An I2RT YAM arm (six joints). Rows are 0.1 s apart.
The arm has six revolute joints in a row. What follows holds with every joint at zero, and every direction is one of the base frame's.
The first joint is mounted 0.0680 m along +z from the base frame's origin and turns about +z.
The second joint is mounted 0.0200 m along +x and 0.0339 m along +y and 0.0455 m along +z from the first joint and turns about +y.
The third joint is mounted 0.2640 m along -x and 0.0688 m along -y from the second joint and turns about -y.
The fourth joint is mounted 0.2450 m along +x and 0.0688 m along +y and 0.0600 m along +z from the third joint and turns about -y.
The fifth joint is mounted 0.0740 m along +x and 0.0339 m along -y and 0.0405 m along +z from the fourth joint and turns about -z.
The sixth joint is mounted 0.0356 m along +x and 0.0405 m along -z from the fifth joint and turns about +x.
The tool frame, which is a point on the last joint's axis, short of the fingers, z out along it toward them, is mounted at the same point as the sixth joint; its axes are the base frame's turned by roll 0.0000, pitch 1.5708 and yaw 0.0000 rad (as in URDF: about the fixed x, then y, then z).
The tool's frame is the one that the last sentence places.
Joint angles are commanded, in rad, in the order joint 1, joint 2, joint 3, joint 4, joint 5, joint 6. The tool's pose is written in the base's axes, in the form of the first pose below.
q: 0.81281 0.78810 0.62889 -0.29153 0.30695 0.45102
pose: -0.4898 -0.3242 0.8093 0.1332; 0.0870 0.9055 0.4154 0.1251; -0.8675 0.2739 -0.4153 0.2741; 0 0 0 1
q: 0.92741 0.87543 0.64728 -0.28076 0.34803 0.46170
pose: -0.5171 -0.3832 0.7653 0.1279; 0.0084 0.8919 0.4522 0.1503; -0.8559 0.2403 -0.4580 0.2669; 0 0 0 1
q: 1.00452 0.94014 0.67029 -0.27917 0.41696 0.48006
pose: -0.5191 -0.3907 0.7602 0.1234; -0.0294 0.8971 0.4409 0.1672; -0.8542 0.2065 -0.4771 0.2636; 0 0 0 1
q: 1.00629 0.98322 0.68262 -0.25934 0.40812 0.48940
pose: -0.5308 -0.3921 0.7514 0.1274; -0.0317 0.8951 0.4447 0.1748; -0.8469 0.2123 -0.4875 0.2613; 0 0 0 1
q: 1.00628 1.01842 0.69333 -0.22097 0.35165 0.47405
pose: -0.5374 -0.4387 0.7202 0.1305; -0.0476 0.8684 0.4935 0.1832; -0.8420 0.2310 -0.4875 0.2611; 0 0 0 1
